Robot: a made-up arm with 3 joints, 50 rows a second.
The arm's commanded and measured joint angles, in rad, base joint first. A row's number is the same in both.
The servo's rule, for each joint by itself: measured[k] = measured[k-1] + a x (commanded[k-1-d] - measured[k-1]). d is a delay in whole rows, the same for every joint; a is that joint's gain. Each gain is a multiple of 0.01, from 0.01 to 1. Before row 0 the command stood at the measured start. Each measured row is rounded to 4 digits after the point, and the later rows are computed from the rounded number. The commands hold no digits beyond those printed.
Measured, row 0: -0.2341, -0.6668, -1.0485
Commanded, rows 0 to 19: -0.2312, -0.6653, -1.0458; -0.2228, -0.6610, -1.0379; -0.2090, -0.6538, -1.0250; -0.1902, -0.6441, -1.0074; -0.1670, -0.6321, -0.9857; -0.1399, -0.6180, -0.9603; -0.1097, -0.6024, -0.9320; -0.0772, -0.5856, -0.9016; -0.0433, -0.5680, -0.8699; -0.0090, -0.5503, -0.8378; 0.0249, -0.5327, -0.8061; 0.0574, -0.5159, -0.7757; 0.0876, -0.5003, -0.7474; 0.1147, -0.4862, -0.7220; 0.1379, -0.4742, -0.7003; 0.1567, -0.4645, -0.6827; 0.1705, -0.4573, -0.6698; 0.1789, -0.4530, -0.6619; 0.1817, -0.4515, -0.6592; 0.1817, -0.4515, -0.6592
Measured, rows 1 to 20: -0.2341, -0.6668, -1.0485; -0.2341, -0.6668, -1.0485; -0.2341, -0.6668, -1.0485; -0.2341, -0.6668, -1.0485; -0.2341, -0.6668, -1.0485; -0.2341, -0.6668, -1.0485; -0.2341, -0.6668, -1.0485; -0.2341, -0.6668, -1.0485; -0.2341, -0.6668, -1.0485; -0.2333, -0.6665, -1.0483; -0.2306, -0.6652, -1.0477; -0.2250, -0.6626, -1.0463; -0.2160, -0.6583, -1.0440; -0.2033, -0.6523, -1.0405; -0.1868, -0.6444, -1.0357; -0.1668, -0.6347, -1.0295; -0.1435, -0.6234, -1.0218; -0.1174, -0.6107, -1.0127; -0.0892, -0.5968, -1.0022; -0.0595, -0.5821, -0.9904
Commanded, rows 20 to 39: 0.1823, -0.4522, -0.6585; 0.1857, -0.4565, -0.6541; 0.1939, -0.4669, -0.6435; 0.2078, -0.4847, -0.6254; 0.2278, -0.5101, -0.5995; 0.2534, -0.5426, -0.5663; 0.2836, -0.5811, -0.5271; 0.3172, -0.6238, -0.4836; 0.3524, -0.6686, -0.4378; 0.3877, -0.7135, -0.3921; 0.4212, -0.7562, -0.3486; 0.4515, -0.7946, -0.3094; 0.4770, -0.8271, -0.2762; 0.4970, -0.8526, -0.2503; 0.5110, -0.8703, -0.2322; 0.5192, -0.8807, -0.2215; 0.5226, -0.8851, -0.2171; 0.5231, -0.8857, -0.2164; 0.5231, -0.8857, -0.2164; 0.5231, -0.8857, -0.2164
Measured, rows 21 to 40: -0.0291, -0.5669, -0.9775; 0.0012, -0.5516, -0.9637; 0.0307, -0.5366, -0.9492; 0.0586, -0.5222, -0.9343; 0.0841, -0.5089, -0.9192; 0.1066, -0.4970, -0.9042; 0.1254, -0.4869, -0.8897; 0.1400, -0.4788, -0.8759; 0.1508, -0.4725, -0.8629; 0.1590, -0.4678, -0.8506; 0.1659, -0.4652, -0.8388; 0.1732, -0.4656, -0.8271; 0.1822, -0.4700, -0.8150; 0.1941, -0.4792, -0.8021; 0.2095, -0.4938, -0.7880; 0.2288, -0.5139, -0.7723; 0.2518, -0.5392, -0.7550; 0.2780, -0.5690, -0.7360; 0.3065, -0.6022, -0.7154; 0.3363, -0.6376, -0.6934
